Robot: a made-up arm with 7 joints.
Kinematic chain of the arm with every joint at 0, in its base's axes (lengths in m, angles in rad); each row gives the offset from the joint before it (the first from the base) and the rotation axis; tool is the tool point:
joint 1: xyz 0 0 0.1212 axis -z
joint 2: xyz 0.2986 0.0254 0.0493 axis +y
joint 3: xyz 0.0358 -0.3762 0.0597 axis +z
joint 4: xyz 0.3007 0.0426 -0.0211 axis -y
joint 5: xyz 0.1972 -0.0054 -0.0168 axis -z
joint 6: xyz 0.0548 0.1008 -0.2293 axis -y
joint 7: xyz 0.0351 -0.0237 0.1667 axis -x
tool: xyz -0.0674 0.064 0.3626
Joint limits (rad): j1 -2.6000..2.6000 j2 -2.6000..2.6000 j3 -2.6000..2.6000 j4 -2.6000..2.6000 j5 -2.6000..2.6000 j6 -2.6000..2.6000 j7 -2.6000..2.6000
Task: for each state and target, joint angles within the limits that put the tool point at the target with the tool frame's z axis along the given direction. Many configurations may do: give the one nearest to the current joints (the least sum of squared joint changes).
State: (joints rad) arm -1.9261 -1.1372 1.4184 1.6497 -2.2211 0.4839 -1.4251
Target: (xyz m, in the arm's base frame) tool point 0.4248 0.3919 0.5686 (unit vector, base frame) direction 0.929 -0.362 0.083
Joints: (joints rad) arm -1.7889 -0.5904 0.7422 2.1406 -1.8585 0.7992 -0.7188
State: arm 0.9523 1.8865 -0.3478 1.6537 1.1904 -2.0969 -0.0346
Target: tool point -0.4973 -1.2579 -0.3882 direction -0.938 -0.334 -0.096
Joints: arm 0.8417 1.3916 -0.6191 1.3329 1.1452 -2.4099 -0.5539
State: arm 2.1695 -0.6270 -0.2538 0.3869 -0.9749 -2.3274 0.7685
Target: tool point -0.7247 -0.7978 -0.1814 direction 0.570 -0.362 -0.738
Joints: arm 1.9369 0.0351 -0.7263 0.7921 -1.0741 -2.6000 1.2295
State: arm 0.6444 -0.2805 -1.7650 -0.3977 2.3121 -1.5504 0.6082
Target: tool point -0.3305 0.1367 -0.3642 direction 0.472 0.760 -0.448
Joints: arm 1.3042 -0.2934 -2.3365 -0.3416 2.0959 -1.8571 0.6130
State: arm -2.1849 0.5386 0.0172 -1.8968 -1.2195 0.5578 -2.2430
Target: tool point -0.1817 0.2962 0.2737 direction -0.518 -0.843 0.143
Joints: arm -2.4448 0.6381 -0.5540 -2.5415 -1.5248 1.0699 -2.6000
